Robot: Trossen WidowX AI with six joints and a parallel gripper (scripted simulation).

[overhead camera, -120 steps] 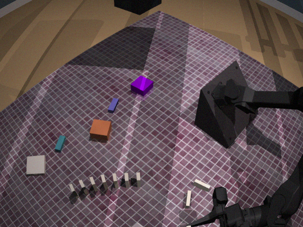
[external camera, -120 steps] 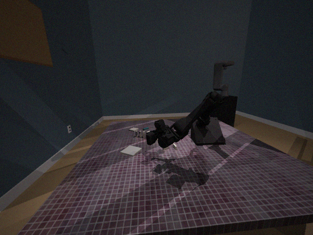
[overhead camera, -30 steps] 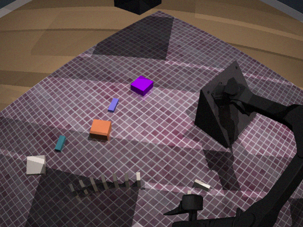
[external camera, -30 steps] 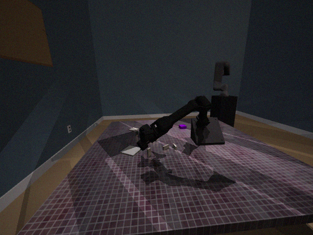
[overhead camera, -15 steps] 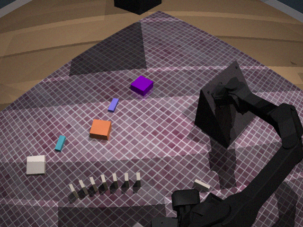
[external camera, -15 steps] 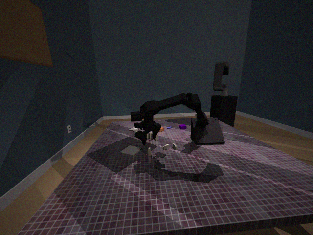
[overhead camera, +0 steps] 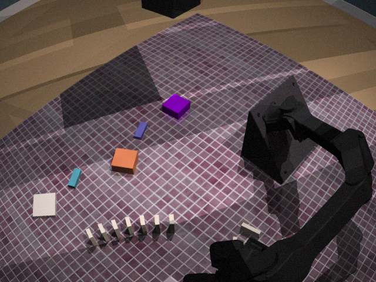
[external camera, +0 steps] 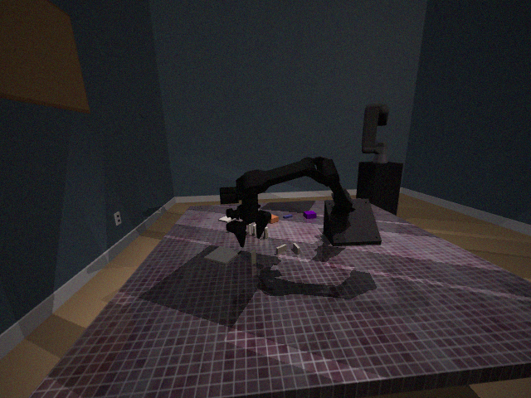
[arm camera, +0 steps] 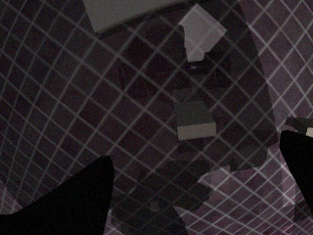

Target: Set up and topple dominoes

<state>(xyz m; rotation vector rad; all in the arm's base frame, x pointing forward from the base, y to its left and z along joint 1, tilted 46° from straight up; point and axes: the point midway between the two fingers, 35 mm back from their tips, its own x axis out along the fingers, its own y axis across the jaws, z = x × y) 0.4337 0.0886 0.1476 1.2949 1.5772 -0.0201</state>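
Now: the grey plate 11 cm ahead of my gripper tip, 8 cm to the right of it and 8 cm below it. Also, from my gripper tip: orange block (16 cm behind, 44 cm to the right, 7 cm below); then teal bar (3 cm behind, 51 cm to the right, 8 cm below); then grey flat tile (10 cm ahead, 51 cm to the right, 8 cm below).
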